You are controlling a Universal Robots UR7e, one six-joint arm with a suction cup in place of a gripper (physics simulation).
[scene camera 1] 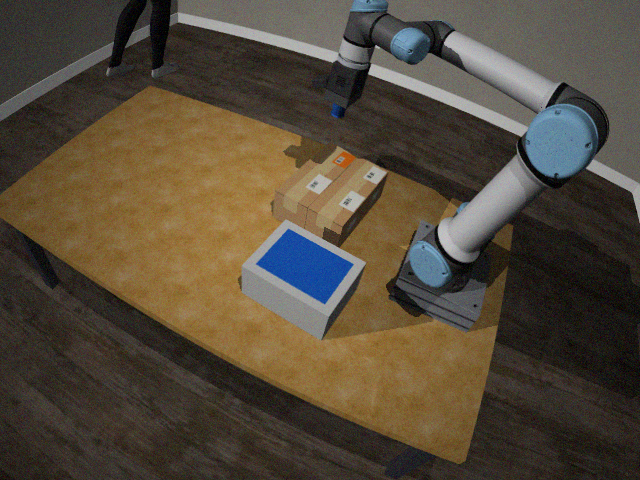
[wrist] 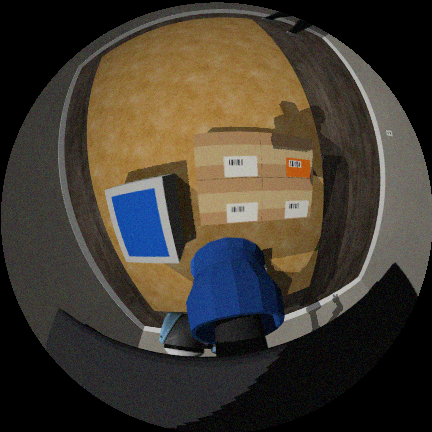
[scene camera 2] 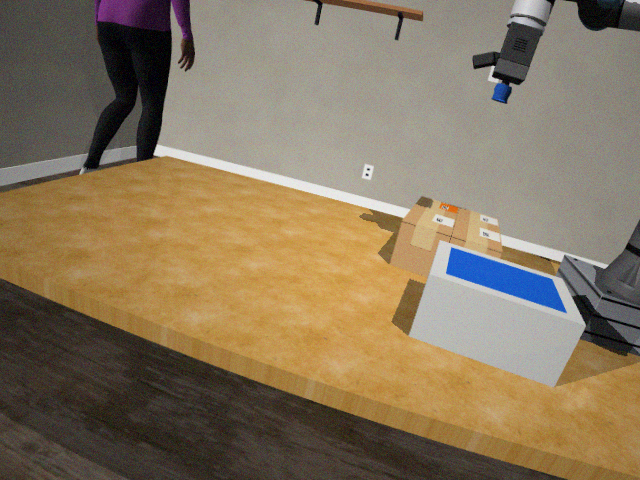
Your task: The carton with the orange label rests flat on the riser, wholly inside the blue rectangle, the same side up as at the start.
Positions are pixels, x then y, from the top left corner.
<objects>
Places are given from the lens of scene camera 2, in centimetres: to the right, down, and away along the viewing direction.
grey riser (scene camera 2: pixel 511 317): 30, 12, 62
</objects>
